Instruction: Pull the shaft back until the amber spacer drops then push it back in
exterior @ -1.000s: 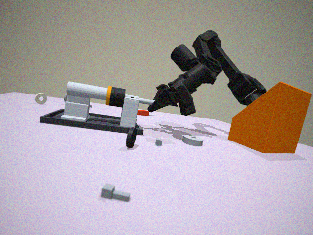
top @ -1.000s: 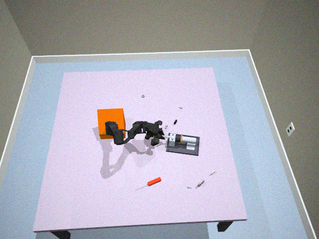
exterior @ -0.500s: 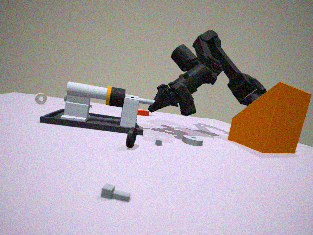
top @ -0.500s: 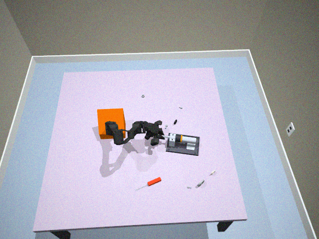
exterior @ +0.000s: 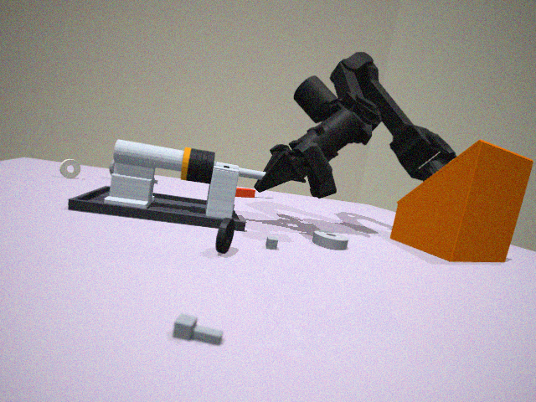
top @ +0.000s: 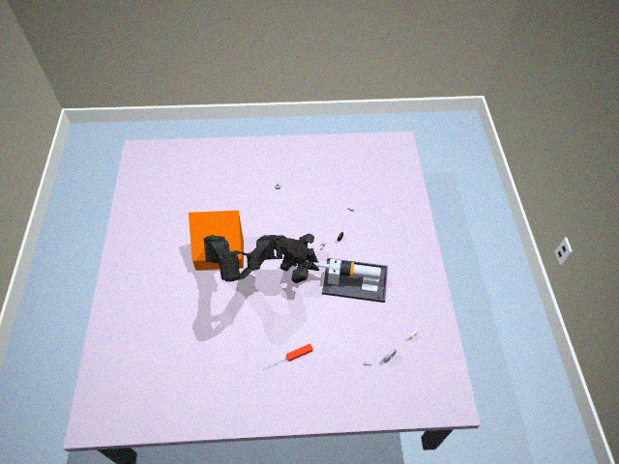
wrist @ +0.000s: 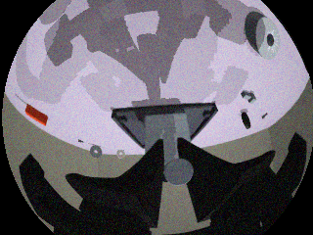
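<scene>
Now: the grey shaft 4 cm ahead of my gripper tip and 2 cm above it. The rest, counted from my gripper tip: grey washer 9 cm behind, 11 cm to the left, 5 cm below; amber spacer 12 cm ahead, 2 cm to the right, 2 cm above; black ring 8 cm ahead, 17 cm to the left, 4 cm below.
</scene>
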